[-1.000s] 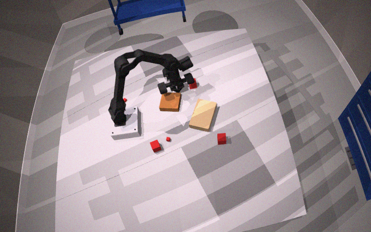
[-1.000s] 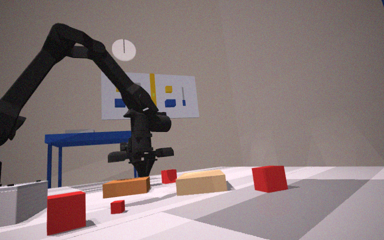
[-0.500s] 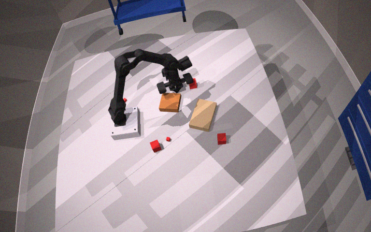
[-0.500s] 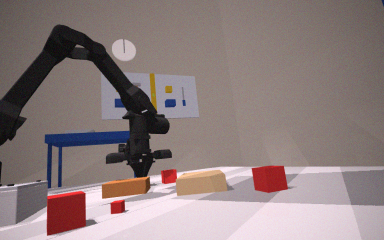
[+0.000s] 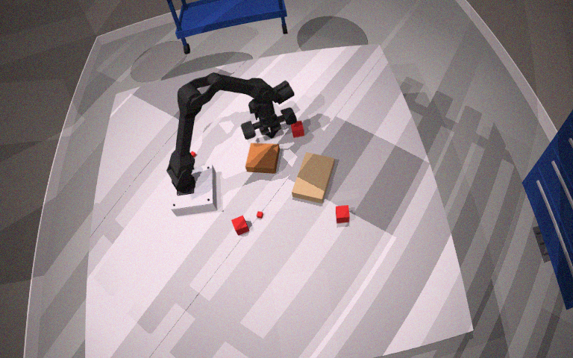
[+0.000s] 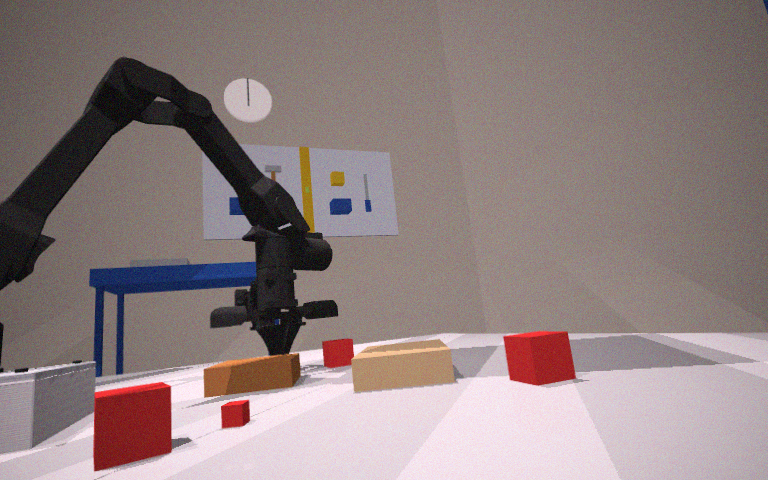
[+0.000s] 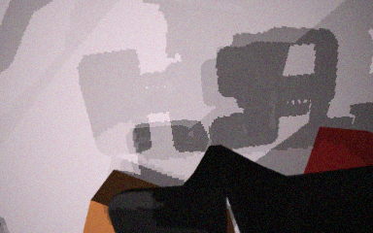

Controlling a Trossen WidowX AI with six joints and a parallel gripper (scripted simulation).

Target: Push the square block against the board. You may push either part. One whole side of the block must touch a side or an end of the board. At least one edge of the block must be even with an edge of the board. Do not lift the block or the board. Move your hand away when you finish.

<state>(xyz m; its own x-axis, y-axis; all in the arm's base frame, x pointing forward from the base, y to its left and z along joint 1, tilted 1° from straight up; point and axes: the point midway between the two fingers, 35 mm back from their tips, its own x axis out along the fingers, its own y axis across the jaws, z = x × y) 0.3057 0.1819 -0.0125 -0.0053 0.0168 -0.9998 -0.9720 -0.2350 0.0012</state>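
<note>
Now: gripper tip 4 cm past the square block, 9 cm to the left of it and 1 cm below it. From my gripper tip the other things lie so: tan board: 12 cm ahead, 20 cm to the right, 1 cm above.
</note>
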